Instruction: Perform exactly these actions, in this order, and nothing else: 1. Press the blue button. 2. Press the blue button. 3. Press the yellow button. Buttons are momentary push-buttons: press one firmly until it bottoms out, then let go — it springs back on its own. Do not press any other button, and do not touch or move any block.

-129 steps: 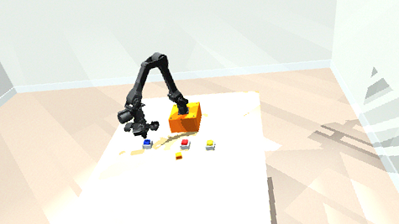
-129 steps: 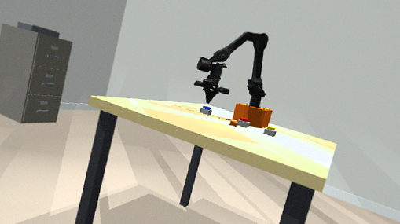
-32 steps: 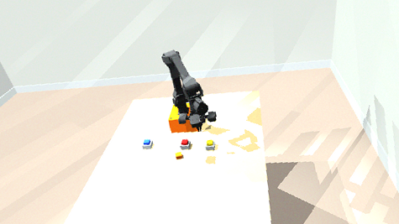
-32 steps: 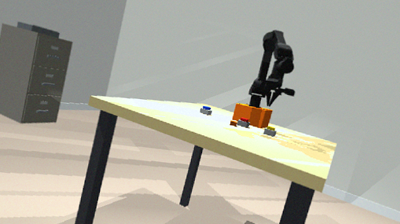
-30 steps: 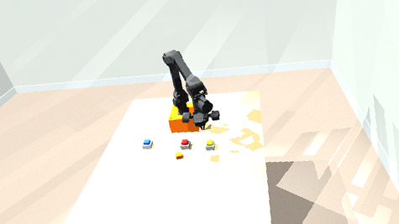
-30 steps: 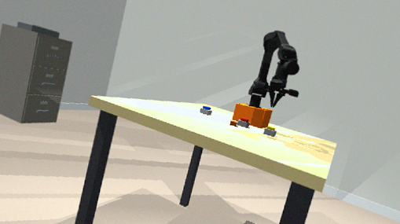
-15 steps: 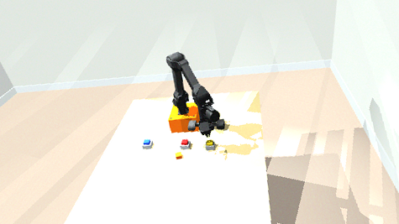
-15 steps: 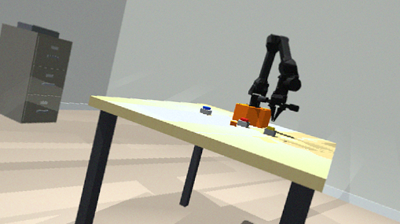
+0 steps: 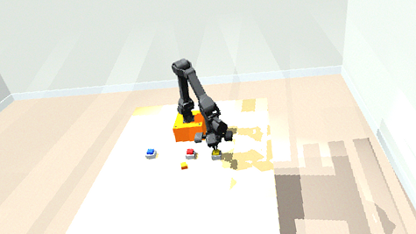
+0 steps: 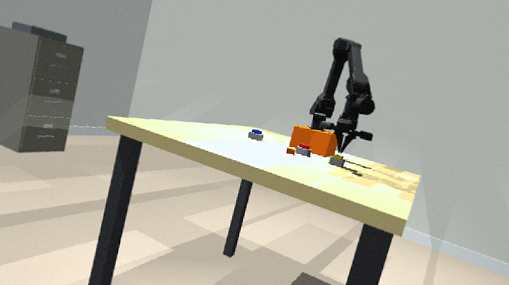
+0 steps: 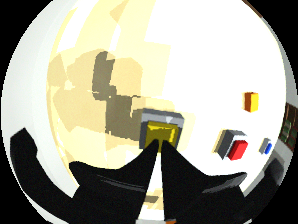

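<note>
Now: the red button 140 mm to the right of my gripper tip, 30 mm behind it and 10 mm below it. The rest, counted from my gripper tip: blue button: 360 mm to the right, 70 mm behind, 10 mm below; then small orange block: 170 mm to the right, 50 mm ahead, 40 mm below; then yellow button: 20 mm below.
</note>
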